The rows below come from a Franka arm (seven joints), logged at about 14 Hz.
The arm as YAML. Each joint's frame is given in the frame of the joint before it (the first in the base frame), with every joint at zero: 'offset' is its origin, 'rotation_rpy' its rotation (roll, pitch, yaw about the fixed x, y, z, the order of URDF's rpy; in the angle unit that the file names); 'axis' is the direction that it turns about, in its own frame. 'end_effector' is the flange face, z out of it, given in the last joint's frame.
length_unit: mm
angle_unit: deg
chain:
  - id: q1
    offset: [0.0, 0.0, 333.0]
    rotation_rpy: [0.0, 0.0, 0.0]
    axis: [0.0, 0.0, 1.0]
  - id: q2
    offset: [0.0, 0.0, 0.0]
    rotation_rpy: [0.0, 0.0, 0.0]
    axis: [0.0, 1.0, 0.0]
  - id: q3
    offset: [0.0, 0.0, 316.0]
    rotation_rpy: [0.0, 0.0, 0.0]
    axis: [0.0, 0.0, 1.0]
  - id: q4
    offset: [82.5, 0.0, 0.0]
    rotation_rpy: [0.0, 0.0, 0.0]
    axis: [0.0, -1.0, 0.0]
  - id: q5
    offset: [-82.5, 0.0, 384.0]
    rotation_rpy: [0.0, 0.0, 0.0]
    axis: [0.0, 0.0, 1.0]
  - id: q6
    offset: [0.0, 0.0, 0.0]
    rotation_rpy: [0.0, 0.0, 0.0]
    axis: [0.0, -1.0, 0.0]
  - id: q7
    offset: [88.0, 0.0, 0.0]
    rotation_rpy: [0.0, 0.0, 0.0]
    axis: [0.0, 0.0, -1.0]
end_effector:
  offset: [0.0, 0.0, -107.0]
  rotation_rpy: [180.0, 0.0, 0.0]
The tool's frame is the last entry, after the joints.
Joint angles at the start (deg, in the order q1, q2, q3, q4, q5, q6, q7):
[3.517, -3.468, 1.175, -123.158, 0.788, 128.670, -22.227]
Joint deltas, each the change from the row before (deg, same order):
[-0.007, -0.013, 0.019, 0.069, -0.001, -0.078, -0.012]
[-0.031, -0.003, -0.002, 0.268, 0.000, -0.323, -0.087]
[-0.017, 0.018, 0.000, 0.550, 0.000, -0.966, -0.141]
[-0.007, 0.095, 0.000, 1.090, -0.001, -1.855, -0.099]
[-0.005, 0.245, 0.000, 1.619, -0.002, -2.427, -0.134]
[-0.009, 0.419, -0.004, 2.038, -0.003, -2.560, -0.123]
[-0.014, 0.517, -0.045, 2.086, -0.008, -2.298, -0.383]
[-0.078, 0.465, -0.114, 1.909, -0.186, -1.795, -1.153]
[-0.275, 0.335, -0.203, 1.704, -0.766, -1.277, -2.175]
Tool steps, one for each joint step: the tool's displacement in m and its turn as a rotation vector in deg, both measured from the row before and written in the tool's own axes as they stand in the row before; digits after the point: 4 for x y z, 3 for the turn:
[0.0002, 0.0000, -0.0005, -0.001, 0.004, -0.026]
[0.0006, 0.0005, -0.0016, 0.017, -0.049, -0.057]
[0.0008, 0.0004, -0.0026, 0.167, -0.400, -0.130]
[0.0016, 0.0006, -0.0047, 0.337, -0.791, -0.103]
[0.0028, 0.0010, -0.0066, 0.418, -0.967, -0.145]
[0.0040, 0.0016, -0.0082, 0.379, -0.861, -0.130]
[0.0042, 0.0022, -0.0082, 0.294, -0.666, -0.346]
[0.0034, 0.0035, -0.0082, -0.006, -0.384, -1.061]
[0.0016, 0.0066, -0.0087, -0.686, -0.223, -2.035]

